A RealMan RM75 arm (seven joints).
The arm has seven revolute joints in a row. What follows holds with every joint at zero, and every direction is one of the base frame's. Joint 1 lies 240.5 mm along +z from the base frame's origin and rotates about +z. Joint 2 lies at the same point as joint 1 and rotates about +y. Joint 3 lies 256.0 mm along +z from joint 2 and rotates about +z. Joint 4 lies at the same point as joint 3 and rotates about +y. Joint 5 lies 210.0 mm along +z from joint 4 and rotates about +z. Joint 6 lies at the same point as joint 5 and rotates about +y. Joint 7 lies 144.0 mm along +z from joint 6 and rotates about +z. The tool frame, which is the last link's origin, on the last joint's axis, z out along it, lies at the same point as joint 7; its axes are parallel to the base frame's.
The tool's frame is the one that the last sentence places.
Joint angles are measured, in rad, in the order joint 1, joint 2, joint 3, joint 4, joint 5, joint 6, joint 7. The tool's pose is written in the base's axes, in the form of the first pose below.
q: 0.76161 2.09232 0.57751 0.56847 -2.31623 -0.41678 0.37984
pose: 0.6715 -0.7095 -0.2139 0.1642; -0.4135 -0.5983 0.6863 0.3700; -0.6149 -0.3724 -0.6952 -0.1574; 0 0 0 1
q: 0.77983 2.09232 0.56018 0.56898 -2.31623 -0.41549 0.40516
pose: 0.6713 -0.7065 -0.2241 0.1584; -0.4182 -0.6106 0.6725 0.3699; -0.6120 -0.3577 -0.7054 -0.1599; 0 0 0 1
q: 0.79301 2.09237 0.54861 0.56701 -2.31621 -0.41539 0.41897
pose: 0.6744 -0.7017 -0.2299 0.1549; -0.4185 -0.6198 0.6639 0.3703; -0.6084 -0.3515 -0.7116 -0.1612; 0 0 0 1
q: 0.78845 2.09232 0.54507 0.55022 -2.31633 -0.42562 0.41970
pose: 0.6768 -0.7021 -0.2214 0.1607; -0.4166 -0.6132 0.6711 0.3711; -0.6069 -0.3620 -0.7075 -0.1595; 0 0 0 1
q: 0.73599 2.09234 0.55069 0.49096 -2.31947 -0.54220 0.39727
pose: 0.6656 -0.7069 -0.2394 0.1831; -0.3651 -0.5882 0.7216 0.3709; -0.6509 -0.3928 -0.6496 -0.1460; 0 0 0 1
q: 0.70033 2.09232 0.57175 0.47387 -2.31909 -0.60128 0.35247
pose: 0.6661 -0.7027 -0.2501 0.1935; -0.3215 -0.5731 0.7538 0.3698; -0.6730 -0.4217 -0.6077 -0.1375; 0 0 0 1
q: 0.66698 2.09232 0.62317 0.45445 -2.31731 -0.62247 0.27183
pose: 0.6876 -0.6913 -0.2220 0.2084; -0.2808 -0.5351 0.7967 0.3724; -0.6696 -0.4855 -0.5621 -0.1269; 0 0 0 1
